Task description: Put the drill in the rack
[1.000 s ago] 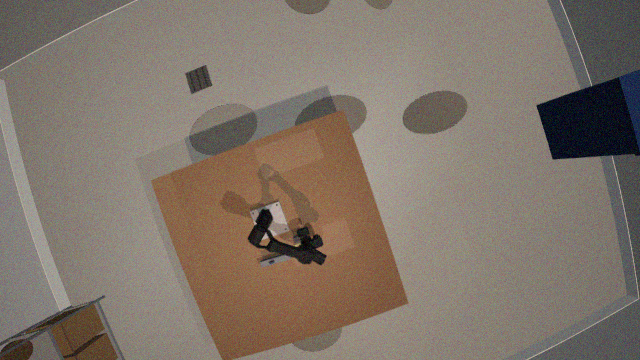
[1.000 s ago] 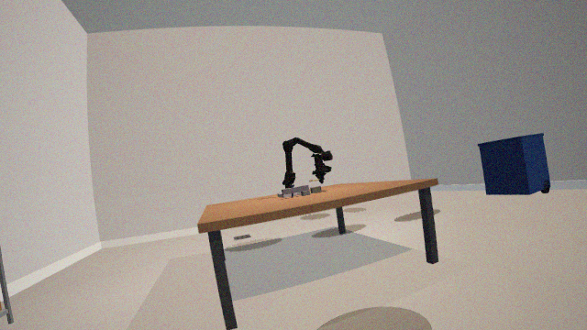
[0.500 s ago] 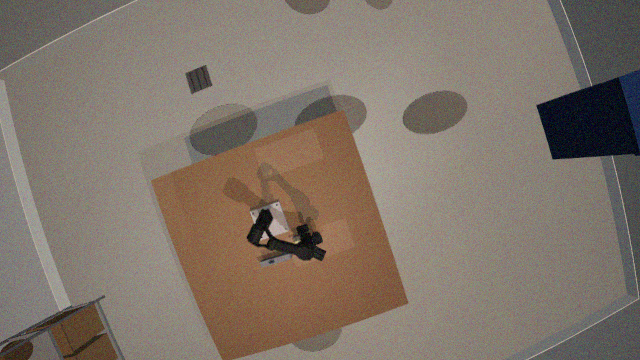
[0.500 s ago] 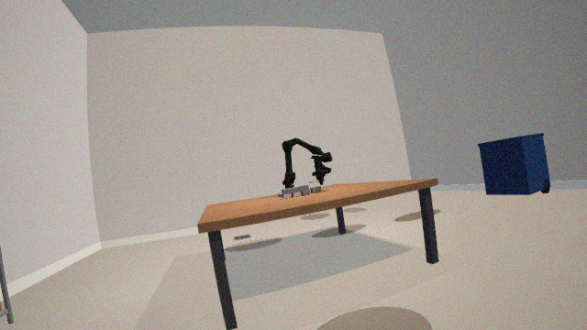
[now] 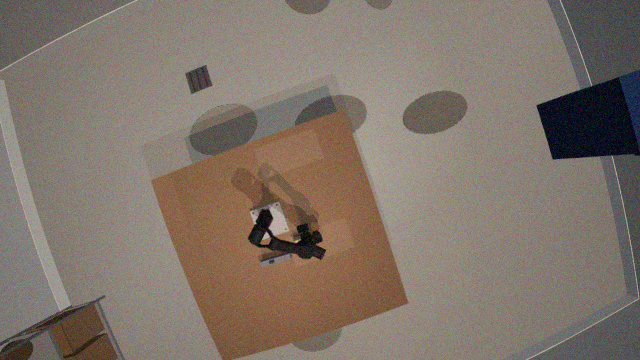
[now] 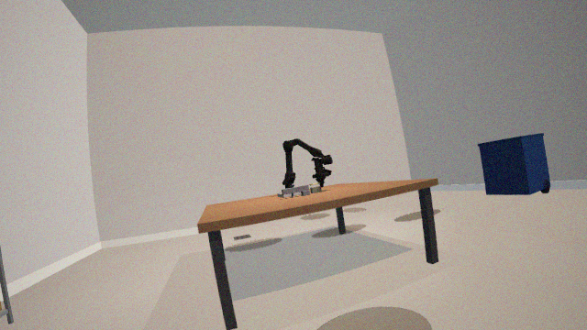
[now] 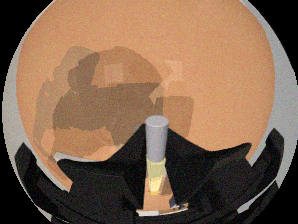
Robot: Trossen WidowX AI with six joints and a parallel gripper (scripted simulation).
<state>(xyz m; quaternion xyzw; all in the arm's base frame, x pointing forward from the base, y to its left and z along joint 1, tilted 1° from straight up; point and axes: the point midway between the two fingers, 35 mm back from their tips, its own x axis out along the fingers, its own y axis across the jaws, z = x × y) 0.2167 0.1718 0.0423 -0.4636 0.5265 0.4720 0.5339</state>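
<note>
My gripper tip is now 40 mm to the left of the drill, 30 mm below it and 10 mm past it. The rest, counted from my gripper tip: long grey fixture: 220 mm to the right, 50 mm ahead, 10 mm above; then small grey block: 50 mm to the right, 10 mm below, 10 mm behind.
</note>
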